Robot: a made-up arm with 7 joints.
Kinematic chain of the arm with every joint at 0, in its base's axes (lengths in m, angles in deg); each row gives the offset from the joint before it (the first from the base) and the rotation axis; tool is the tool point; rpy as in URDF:
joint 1: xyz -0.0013 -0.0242 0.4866 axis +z
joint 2: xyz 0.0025 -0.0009 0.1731 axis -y
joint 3: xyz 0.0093 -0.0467 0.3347 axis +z
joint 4: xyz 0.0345 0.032 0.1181 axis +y
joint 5: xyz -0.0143 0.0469 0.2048 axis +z
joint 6: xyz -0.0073 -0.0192 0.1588 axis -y
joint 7: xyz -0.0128 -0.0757 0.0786 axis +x
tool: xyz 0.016 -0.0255 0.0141 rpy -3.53 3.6 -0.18
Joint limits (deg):
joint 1: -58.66..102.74
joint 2: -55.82..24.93
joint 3: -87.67..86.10
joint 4: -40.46..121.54
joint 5: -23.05..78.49
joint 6: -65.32..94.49
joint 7: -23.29..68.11
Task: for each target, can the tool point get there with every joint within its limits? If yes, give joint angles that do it. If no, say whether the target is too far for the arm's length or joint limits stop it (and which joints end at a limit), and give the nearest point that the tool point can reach.
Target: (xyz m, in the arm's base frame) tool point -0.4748 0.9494 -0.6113
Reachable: no: too far | nearest point -0.1726 0.5424 0.4469 | short by 1.173 m
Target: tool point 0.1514 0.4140 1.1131
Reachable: yes | joints 32.39 -11.83 62.48 74.55 60.43 80.23 -7.95
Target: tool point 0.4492 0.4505 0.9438
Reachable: yes | joints 16.03 -35.64 46.22 61.76 66.01 -28.48 26.19
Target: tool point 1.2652 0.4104 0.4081
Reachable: no: too far | nearest point 0.7858 0.2459 0.6630 | short by 0.567 m
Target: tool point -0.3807 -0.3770 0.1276
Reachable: no: joint limits stop it (at a limit: joint 1, joint 2, joint 4, joint 5, joint 7) | nearest point -0.1269 -0.4160 0.4918 | short by 0.446 m
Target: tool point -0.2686 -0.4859 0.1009
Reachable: no: joint limits stop it (at a limit: joint 1, joint 2, joint 5, joint 7) | nearest point -0.0757 -0.4460 0.4630 | short by 0.412 m
